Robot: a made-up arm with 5 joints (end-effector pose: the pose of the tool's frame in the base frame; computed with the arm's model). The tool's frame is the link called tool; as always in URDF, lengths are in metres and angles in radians. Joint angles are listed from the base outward.
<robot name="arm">
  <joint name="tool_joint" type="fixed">
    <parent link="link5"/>
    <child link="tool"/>
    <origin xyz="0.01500 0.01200 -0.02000" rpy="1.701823 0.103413 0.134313"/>
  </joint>
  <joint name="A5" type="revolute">
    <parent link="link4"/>
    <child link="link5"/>
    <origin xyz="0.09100 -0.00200 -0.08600"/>
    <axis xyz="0 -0.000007 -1"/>
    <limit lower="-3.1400" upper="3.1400"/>
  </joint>
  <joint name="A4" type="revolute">
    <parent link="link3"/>
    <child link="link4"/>
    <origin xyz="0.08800 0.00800 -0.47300"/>
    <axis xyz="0 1 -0.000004"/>
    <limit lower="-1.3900" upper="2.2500"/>
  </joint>
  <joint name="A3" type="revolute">
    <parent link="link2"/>
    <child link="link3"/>
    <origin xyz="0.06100 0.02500 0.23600"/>
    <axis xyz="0 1 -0.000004"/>
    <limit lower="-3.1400" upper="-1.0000"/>
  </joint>
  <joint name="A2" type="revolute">
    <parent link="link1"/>
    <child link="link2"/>
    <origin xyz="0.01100 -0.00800 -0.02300"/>
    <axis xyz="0 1 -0.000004"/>
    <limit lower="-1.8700" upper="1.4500"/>
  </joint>
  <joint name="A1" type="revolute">
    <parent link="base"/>
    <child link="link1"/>
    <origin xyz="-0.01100 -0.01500 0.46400"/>
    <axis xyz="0 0 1"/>
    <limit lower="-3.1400" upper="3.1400"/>
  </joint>
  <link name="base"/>
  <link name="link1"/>
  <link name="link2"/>
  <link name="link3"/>
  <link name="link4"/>
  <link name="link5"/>
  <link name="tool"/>
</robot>
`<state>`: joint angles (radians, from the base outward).
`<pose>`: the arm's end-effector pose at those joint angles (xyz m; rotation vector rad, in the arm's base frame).
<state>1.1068 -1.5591 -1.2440 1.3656 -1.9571</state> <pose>-0.0557 -0.0321 1.0396 -0.6041 0.4586 2.4844</pose>
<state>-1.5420 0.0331 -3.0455 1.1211 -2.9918</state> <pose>0.0061 -0.1452 1.2592 -0.2512 1.4949 -0.4055</pose>
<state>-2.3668 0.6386 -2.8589 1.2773 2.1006</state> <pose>-0.4834 -0.4831 0.9639 1.0550 2.3317 0.3627</pose>
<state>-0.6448 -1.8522 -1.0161 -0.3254 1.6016</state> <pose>-0.2443 0.1700 1.0138 -0.7745 1.5343 -1.9262</pose>
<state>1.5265 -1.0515 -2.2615 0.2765 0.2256</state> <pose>-0.0612 -0.4408 1.1789 -1.2890 0.9673 -1.3676</pose>
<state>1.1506 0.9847 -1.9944 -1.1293 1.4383</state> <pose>0.2745 0.6478 0.4890 -2.4370 0.4620 -0.5507</pose>
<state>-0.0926 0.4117 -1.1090 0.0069 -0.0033</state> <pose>0.6711 -0.0431 0.3125 1.5679 -0.3956 0.5168</pose>
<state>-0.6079 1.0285 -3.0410 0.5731 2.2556</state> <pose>0.6081 -0.4412 0.8684 -1.2446 2.3010 0.3139</pose>
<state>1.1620 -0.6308 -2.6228 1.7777 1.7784</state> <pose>-0.0578 -0.1084 1.2169 -3.0453 0.4825 0.1150</pose>
